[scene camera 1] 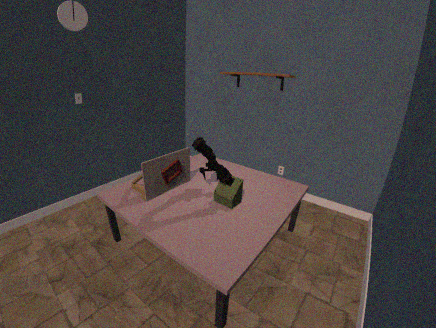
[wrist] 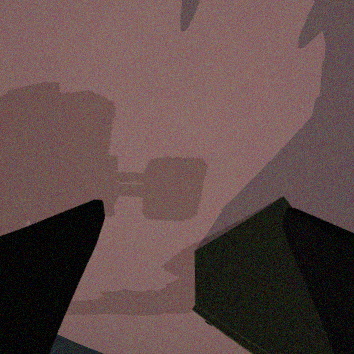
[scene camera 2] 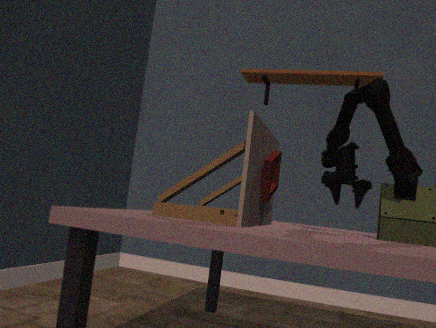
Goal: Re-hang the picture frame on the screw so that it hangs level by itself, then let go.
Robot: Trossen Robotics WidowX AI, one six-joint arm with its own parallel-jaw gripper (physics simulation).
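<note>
The red picture frame is against the front face of the upright grey board. In scene camera 1 it looks tilted, its right end higher than its left. The screw does not show; whether the frame hangs on it cannot be told. My gripper is open and empty, fingers pointing down above the table, well apart from the frame, between the board and the green base block. The frame does not show in the wrist view.
Wooden braces and a wooden foot stand behind the board. The green block carries the arm on the pink table. An orange shelf is on the wall behind.
</note>
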